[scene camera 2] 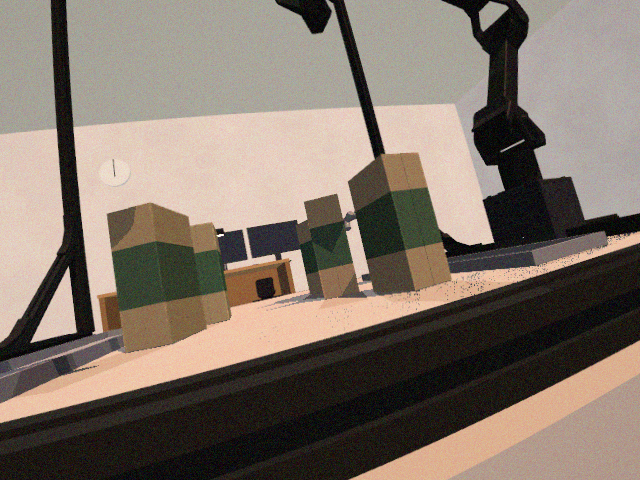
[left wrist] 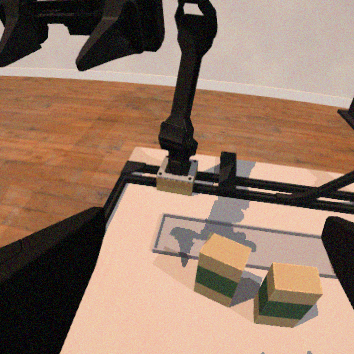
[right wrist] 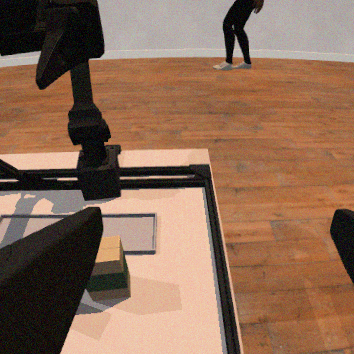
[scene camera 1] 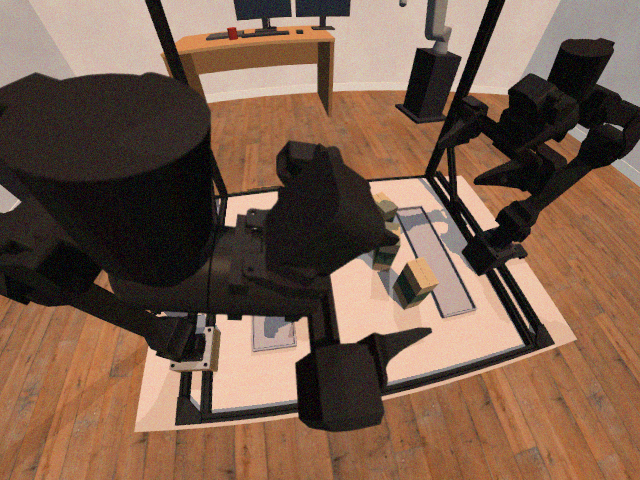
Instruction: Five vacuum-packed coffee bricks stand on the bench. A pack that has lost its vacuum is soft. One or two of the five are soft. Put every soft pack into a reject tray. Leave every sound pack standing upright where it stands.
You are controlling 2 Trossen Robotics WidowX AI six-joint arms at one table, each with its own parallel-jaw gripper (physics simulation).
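Frame: origin at the left arm's base, x left, y back, z up, level; metres.
Seen in the pictures: left gripper, fingertip midpoint: (left wrist: 216, 223) (scene camera 1: 454, 162); right gripper, fingertip midpoint: (left wrist: 35, 64) (right wrist: 218, 219) (scene camera 1: 411, 281); left arm's base, link origin: (scene camera 2: 525, 188) (right wrist: 95, 157) (scene camera 1: 497, 241); right arm's base, link origin: (left wrist: 177, 167) (scene camera 1: 191, 347).
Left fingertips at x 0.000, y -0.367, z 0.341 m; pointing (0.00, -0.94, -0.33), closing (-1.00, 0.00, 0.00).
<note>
Offsets run from my left fingertips to a thing's top centre.
Five tan packs with green bands stand upright in scene camera 2. One seamed pack {dx +0.027, dy +0.050, dz -0.302 m} (scene camera 1: 416, 284) (scene camera 2: 413, 222) (right wrist: 110, 265) stands beside the tray {dx -0.074, dy +0.205, dz -0.429 m} (scene camera 1: 449, 279) (right wrist: 140, 230) near the left arm's base. Two packs {dx -0.065, dy -0.189, dz -0.322 m} (left wrist: 222, 270) {dx -0.179, dy -0.137, dz -0.302 m} (left wrist: 287, 295) stand beside the other tray {dx -0.147, dy -0.310, dz -0.429 m} (scene camera 1: 263, 341) (left wrist: 300, 250). Other packs {dx -0.216, dy +0.054, dz -0.303 m} (scene camera 1: 385, 205) {dx -0.099, dy +0.042, dz -0.362 m} (scene camera 1: 386, 258) are partly hidden by the right arm. No slump is plain on any pack. No pack shows in the visible parts of the trays. My left gripper (scene camera 1: 460, 162) (left wrist: 216, 223) is open, above the bench. My right gripper (scene camera 1: 412, 284) (right wrist: 218, 219) is open, above the packs.
Black frame rails (scene camera 1: 253, 413) edge the bench, with upright posts at its corners. The arm bases (left wrist: 176, 177) (right wrist: 99, 175) stand at opposite sides. The right arm covers much of the middle in scene camera 1. A desk (scene camera 1: 305, 38) stands beyond, and a person's legs (right wrist: 229, 40) show.
</note>
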